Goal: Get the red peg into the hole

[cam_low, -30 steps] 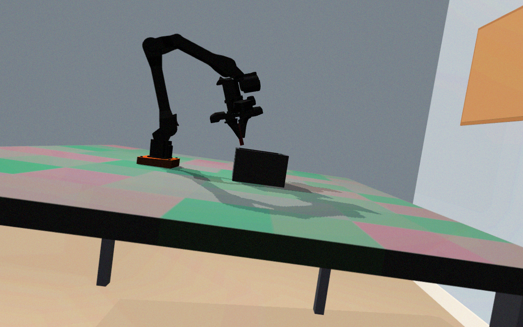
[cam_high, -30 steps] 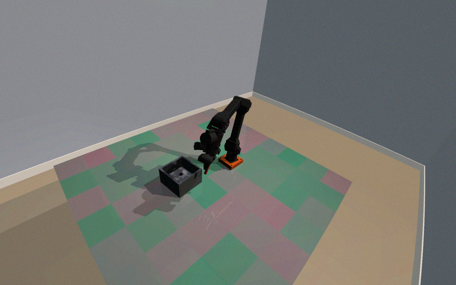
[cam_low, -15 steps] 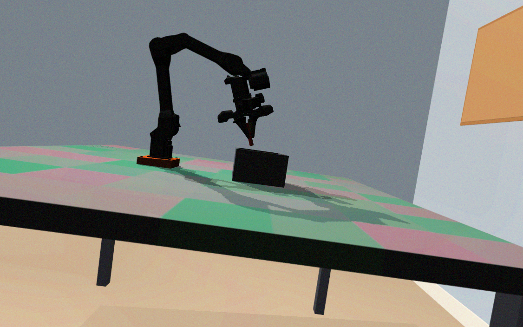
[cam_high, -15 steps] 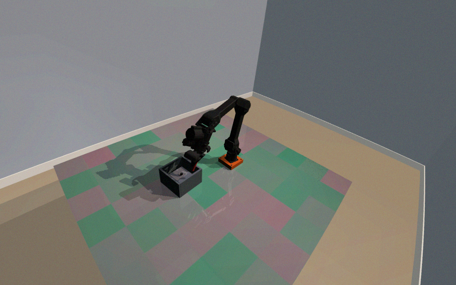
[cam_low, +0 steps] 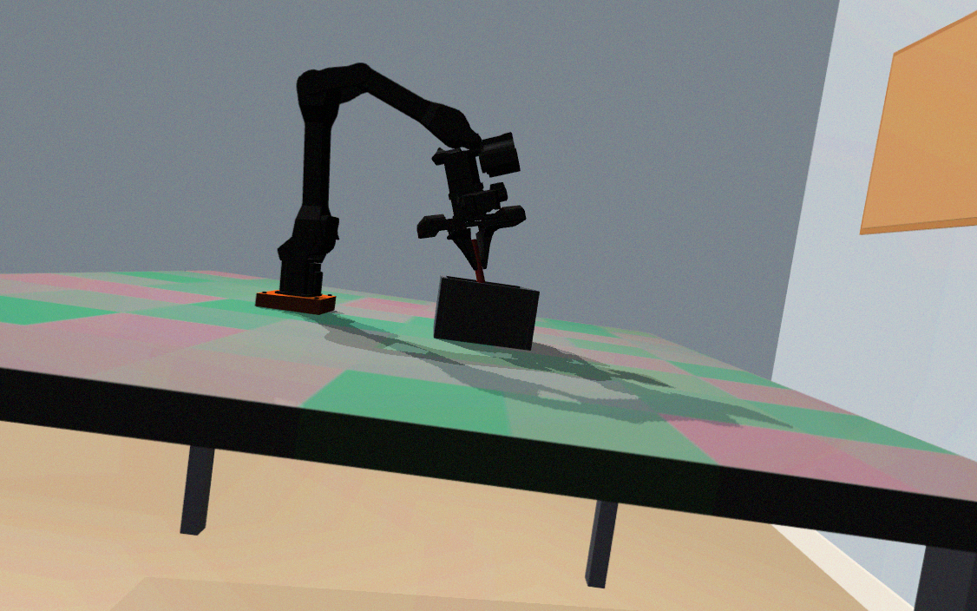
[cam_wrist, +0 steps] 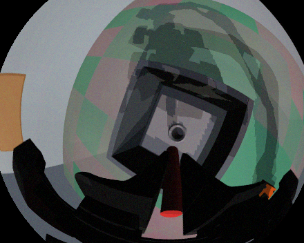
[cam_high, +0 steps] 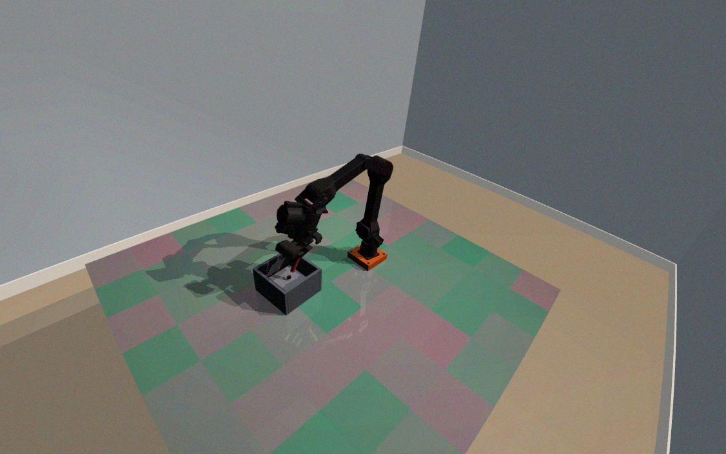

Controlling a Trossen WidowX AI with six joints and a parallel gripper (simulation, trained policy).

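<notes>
My gripper tip is 1 cm past the red peg, 1 cm to the right of it and 1 cm below it. Also, from my gripper tip: grey plate 1 cm ahead, 1 cm to the right, 7 cm below; then dark box 1 cm ahead, 1 cm to the right, 9 cm below.
</notes>
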